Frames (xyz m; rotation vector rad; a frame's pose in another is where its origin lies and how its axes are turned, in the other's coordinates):
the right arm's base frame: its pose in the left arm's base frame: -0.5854 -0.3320 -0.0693 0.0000 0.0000 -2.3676
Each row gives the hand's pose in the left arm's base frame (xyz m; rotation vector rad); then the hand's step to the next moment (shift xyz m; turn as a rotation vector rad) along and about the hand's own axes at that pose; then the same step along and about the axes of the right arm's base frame.
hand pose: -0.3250 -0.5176 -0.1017 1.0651 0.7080 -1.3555
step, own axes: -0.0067 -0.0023 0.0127 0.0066 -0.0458 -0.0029
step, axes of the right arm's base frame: 0.0097 0.0023 0.0106 0.0278 -0.0336 -0.0158
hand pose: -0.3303 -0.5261 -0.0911 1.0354 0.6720 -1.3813
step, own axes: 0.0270 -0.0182 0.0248 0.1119 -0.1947 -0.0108
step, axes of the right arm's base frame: 0.0362 0.0097 -0.0165 0.1388 -0.1074 -0.1405
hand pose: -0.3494 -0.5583 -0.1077 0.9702 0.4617 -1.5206
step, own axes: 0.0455 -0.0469 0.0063 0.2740 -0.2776 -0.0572
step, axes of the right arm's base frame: 0.0473 -0.0140 -0.0433 0.2107 -0.1114 -0.3141
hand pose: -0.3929 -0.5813 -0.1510 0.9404 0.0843 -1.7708
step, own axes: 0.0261 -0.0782 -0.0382 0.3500 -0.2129 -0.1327
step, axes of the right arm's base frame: 0.0117 -0.0547 -0.0716 0.1834 -0.0151 -0.3893
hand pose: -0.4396 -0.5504 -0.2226 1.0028 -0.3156 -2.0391
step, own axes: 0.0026 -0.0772 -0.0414 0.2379 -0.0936 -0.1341
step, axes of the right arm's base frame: -0.0265 -0.0466 -0.0693 0.0992 0.0521 -0.2661
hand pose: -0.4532 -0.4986 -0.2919 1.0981 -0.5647 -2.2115
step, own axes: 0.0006 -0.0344 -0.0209 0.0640 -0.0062 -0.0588
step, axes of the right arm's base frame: -0.0198 -0.0121 -0.0329 0.0204 0.0429 -0.0730
